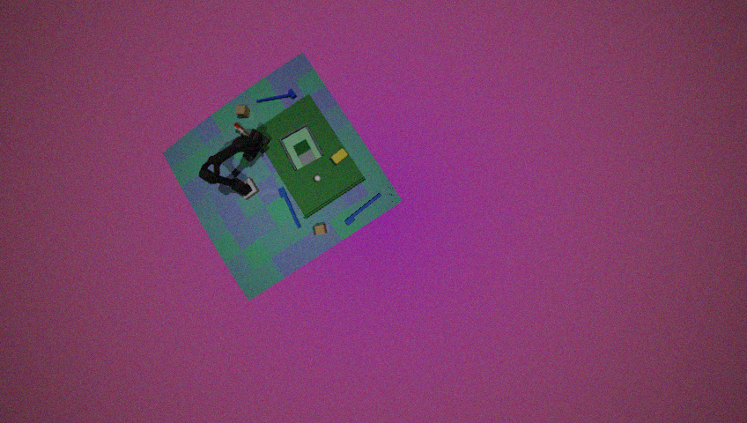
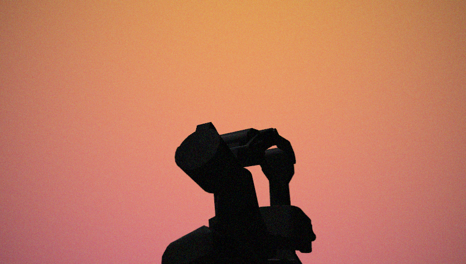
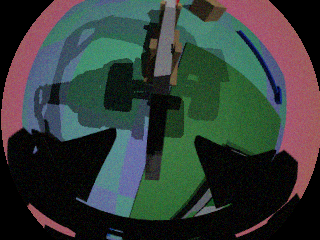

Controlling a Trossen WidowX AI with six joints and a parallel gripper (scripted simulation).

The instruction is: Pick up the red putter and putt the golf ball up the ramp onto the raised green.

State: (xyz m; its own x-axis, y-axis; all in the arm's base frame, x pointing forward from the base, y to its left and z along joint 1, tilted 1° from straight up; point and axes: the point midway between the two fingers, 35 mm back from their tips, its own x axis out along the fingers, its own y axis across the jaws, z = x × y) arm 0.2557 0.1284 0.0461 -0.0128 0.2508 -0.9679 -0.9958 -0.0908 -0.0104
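The red putter is 11 cm to the left of my gripper tip, 2 cm behind it and 1 cm above it. From my gripper tip the other things lie so: yellow block (39 cm to the right, 38 cm ahead, 3 cm below); white golf ball (40 cm to the right, 17 cm ahead, 2 cm below).
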